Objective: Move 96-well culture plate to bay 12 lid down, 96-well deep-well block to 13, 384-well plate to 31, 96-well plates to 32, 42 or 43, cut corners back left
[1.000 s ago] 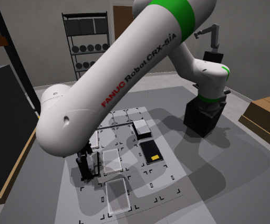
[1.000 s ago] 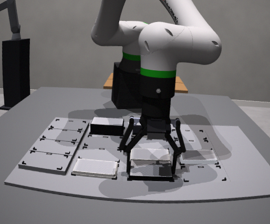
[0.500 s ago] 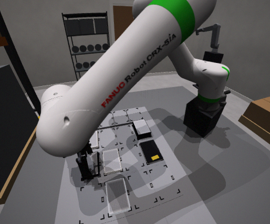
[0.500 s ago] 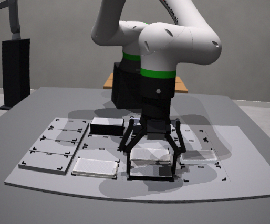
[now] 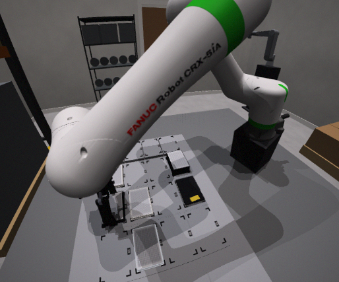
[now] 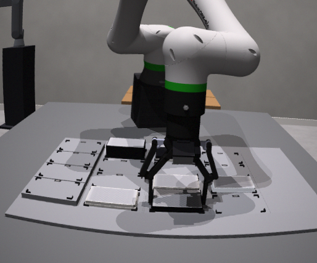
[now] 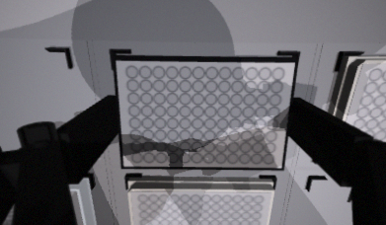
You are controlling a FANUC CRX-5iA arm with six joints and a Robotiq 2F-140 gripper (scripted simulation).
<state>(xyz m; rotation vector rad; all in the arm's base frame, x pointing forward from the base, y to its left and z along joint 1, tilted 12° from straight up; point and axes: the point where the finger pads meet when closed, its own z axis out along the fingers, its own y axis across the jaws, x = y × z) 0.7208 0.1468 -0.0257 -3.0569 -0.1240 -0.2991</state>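
The black-rimmed 96-well plate is 1 cm below my hand. From my hand the other things lie so: 384-well plate 15 cm to the left, 12 cm behind, 1 cm below; then deep-well block 31 cm behind, 19 cm to the right.
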